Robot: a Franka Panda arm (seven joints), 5 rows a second.
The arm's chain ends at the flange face. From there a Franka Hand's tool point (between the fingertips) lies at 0.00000 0.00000 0.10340 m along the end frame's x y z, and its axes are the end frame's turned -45 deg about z.
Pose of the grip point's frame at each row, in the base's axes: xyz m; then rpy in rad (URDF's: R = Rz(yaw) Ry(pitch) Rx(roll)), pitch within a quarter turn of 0, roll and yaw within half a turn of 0:
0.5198, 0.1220, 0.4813, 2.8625, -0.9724, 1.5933
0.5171, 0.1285, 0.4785, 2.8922, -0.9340, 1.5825
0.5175, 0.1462, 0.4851, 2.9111, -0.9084, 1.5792
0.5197, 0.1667, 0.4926, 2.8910, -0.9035, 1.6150
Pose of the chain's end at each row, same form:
0.4932, 0.0393, 0.5373, -2.4221, -0.7670, 0.3585
0.4925, 0.0476, 0.5381, -2.4629, -0.7373, 0.3998
0.4945, 0.0666, 0.5470, -2.4884, -0.7167, 0.4285
0.4976, 0.0870, 0.5546, -2.5010, -0.7261, 0.4568

